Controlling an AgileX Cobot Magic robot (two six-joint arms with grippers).
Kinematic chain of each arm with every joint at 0, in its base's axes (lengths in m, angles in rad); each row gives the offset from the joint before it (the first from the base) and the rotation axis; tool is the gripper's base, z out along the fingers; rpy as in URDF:
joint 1: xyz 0 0 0.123 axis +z
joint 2: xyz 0 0 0 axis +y
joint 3: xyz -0.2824 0 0.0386 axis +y
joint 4: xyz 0.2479 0 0.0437 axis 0.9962 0 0.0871
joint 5: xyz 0 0 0 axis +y
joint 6: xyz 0.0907 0 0.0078 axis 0.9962 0 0.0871
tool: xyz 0 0 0 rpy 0 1.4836 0
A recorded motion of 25 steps. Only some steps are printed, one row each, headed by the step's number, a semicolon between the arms.
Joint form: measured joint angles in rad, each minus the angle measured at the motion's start. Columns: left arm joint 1, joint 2, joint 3, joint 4, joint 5, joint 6; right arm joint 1, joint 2, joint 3, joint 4, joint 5, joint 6.
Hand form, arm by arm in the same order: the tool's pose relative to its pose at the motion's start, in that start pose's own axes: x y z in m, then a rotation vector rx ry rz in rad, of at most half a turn. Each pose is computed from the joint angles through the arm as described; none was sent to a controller.
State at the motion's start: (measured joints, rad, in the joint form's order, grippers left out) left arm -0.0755 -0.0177 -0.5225 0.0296 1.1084 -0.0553; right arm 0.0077 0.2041 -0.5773 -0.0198 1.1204 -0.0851
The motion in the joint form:
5: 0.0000 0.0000 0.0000 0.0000 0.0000 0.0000; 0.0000 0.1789 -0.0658 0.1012 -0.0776 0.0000
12: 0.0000 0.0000 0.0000 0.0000 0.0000 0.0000; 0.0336 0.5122 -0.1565 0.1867 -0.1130 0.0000
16: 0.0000 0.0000 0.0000 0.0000 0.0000 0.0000; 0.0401 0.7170 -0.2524 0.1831 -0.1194 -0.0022
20: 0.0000 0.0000 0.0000 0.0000 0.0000 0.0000; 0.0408 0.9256 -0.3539 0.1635 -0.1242 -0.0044
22: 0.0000 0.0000 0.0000 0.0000 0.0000 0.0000; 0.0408 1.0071 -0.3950 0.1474 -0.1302 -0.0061
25: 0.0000 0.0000 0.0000 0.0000 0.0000 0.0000; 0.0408 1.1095 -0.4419 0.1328 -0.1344 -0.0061
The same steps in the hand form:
5: 0.0000 0.0000 0.0000 0.0000 0.0000 0.0000; -0.0355 0.0050 0.0139 -0.0903 0.0280 0.0506
12: 0.0000 0.0000 0.0000 0.0000 0.0000 0.0000; -0.0783 0.0121 0.0630 -0.1925 0.2295 0.0885
16: 0.0000 0.0000 0.0000 0.0000 0.0000 0.0000; -0.1061 0.0123 0.0968 -0.1964 0.3321 0.0845
20: 0.0000 0.0000 0.0000 0.0000 0.0000 0.0000; -0.1287 0.0115 0.1390 -0.1853 0.4353 0.0722
22: 0.0000 0.0000 0.0000 0.0000 0.0000 0.0000; -0.1359 0.0107 0.1576 -0.1749 0.4704 0.0602
25: 0.0000 0.0000 0.0000 0.0000 0.0000 0.0000; -0.1416 0.0104 0.1826 -0.1664 0.5224 0.0507

